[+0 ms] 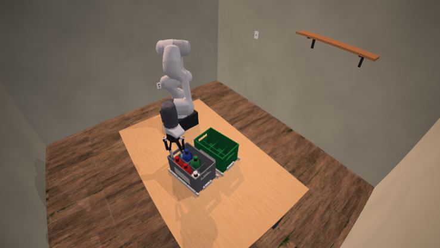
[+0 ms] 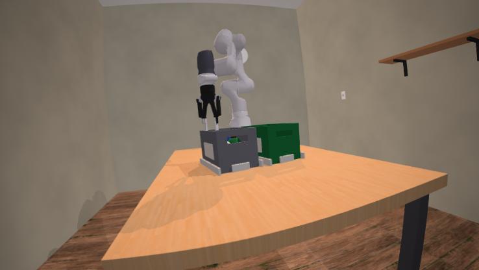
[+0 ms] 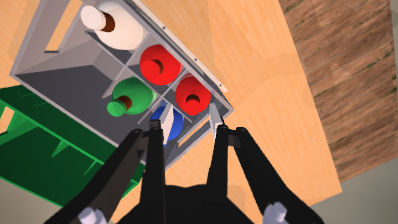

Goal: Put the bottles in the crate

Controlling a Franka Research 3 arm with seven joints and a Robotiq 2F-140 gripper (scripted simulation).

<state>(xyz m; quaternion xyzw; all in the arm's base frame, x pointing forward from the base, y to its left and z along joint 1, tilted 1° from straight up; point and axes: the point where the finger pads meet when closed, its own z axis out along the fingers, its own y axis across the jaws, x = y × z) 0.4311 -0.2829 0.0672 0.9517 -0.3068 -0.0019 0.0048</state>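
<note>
The blue-label bottle lies 2 cm behind my hand, 8 cm to the left of it and 11 cm below it. The rest, counted from my hand: grey crate (8 cm ahead, 6 cm to the left, 12 cm below); white-labelled bottle (18 cm ahead, 3 cm to the left, 11 cm below); green-label bottle (7 cm ahead, 10 cm to the left, 11 cm below).
</note>
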